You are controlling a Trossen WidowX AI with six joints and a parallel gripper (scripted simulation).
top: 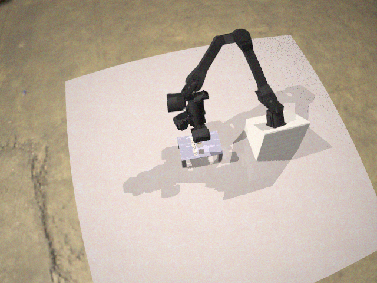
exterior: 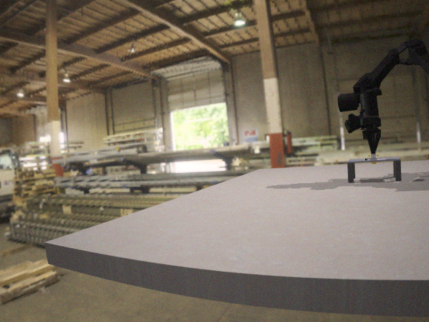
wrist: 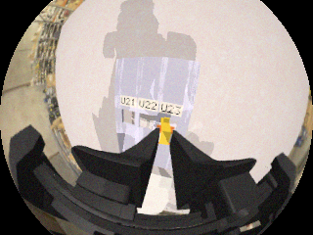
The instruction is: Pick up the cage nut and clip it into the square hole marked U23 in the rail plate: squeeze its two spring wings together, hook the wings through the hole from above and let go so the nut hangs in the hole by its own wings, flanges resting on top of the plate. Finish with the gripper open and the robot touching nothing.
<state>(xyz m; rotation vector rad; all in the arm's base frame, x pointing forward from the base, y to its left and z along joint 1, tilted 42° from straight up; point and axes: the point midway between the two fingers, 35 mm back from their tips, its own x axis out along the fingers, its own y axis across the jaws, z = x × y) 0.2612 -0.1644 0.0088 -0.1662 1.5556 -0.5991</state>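
Now: the cage nut 10 mm below my gripper tip. Also, from my gripper tip: label (30 mm ahead, 20 mm to the left, 10 mm below).
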